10 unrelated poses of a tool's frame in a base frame.
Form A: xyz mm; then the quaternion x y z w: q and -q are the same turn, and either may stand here.
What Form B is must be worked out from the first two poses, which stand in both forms.
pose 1, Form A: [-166.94, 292.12, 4.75, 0.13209, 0.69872, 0.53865, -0.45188]
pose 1, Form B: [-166.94, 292.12, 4.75, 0.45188, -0.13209, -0.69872, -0.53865]
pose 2, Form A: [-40.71, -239.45, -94.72, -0.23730, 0.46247, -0.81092, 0.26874]
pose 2, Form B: [-40.71, -239.45, -94.72, 0.26874, -0.23730, 0.46247, -0.81092]
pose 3, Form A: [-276.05, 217.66, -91.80, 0.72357, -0.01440, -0.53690, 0.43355]
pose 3, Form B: [-276.05, 217.66, -91.80, 0.43355, 0.72357, -0.01440, -0.53690]
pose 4, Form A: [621.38, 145.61, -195.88, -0.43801, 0.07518, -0.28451, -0.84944]
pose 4, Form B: [621.38, 145.61, -195.88, 0.84944, 0.43801, -0.07518, 0.28451]
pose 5, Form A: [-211.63, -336.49, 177.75, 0.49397, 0.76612, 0.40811, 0.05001]
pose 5, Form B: [-211.63, -336.49, 177.75, 0.05001, 0.49397, 0.76612, 0.40811]
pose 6, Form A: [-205.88, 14.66, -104.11, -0.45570, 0.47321, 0.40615, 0.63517]
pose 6, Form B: [-205.88, 14.66, -104.11, 0.63517, -0.45570, 0.47321, 0.40615]
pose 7, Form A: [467.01, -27.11, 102.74, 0.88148, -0.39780, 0.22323, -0.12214]
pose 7, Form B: [467.01, -27.11, 102.74, 0.12214, -0.88148, 0.39780, -0.22323]
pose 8, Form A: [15.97, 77.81, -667.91, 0.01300, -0.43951, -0.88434, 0.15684]
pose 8, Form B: [15.97, 77.81, -667.91, 0.15684, 0.01300, -0.43951, -0.88434]
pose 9, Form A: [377.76, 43.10, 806.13, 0.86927, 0.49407, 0.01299, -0.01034]
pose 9, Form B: [377.76, 43.10, 806.13, 0.01034, -0.86927, -0.49407, -0.01299]
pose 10, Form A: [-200.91, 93.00, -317.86, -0.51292, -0.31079, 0.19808, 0.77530]
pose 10, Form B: [-200.91, 93.00, -317.86, 0.77530, -0.51292, -0.31079, 0.19808]
